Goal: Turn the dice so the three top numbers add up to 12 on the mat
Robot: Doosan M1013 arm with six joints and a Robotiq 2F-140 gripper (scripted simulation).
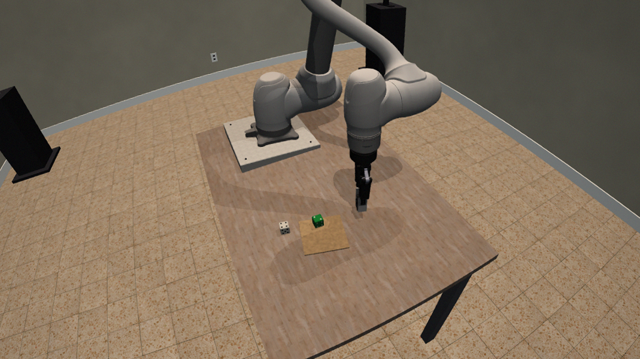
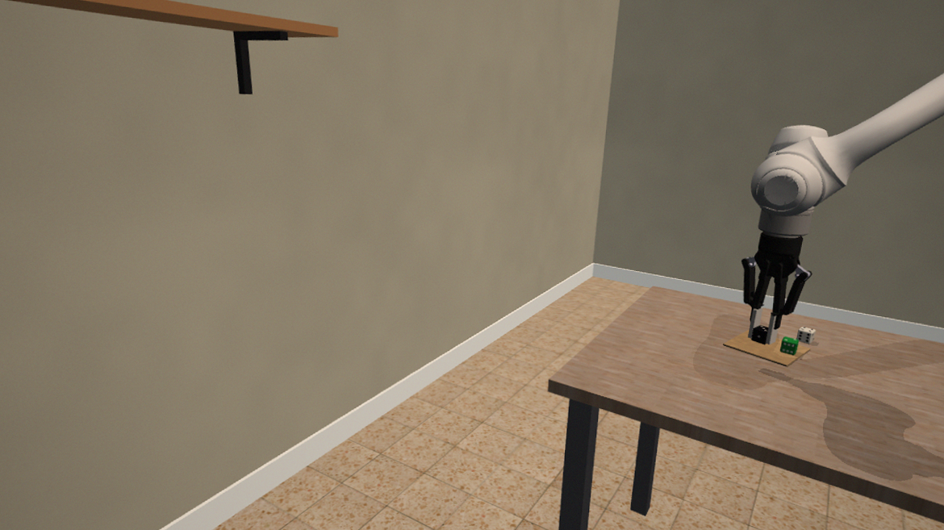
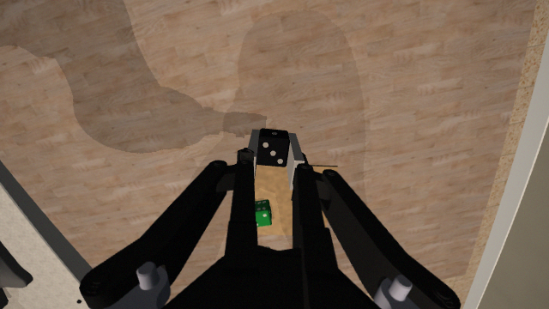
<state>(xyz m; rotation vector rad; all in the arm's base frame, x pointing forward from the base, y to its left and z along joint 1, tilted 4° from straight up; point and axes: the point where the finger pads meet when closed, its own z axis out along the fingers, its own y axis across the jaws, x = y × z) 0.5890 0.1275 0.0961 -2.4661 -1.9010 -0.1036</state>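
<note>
Now: the tan mat 130 mm to the right of my hand, 100 mm below it and 10 mm ahead of it. From my hand the other things lie so: white die 240 mm to the right, 90 mm below, 60 mm behind; then green die 130 mm to the right, 80 mm below, 40 mm behind; then black die 20 mm below.
</note>
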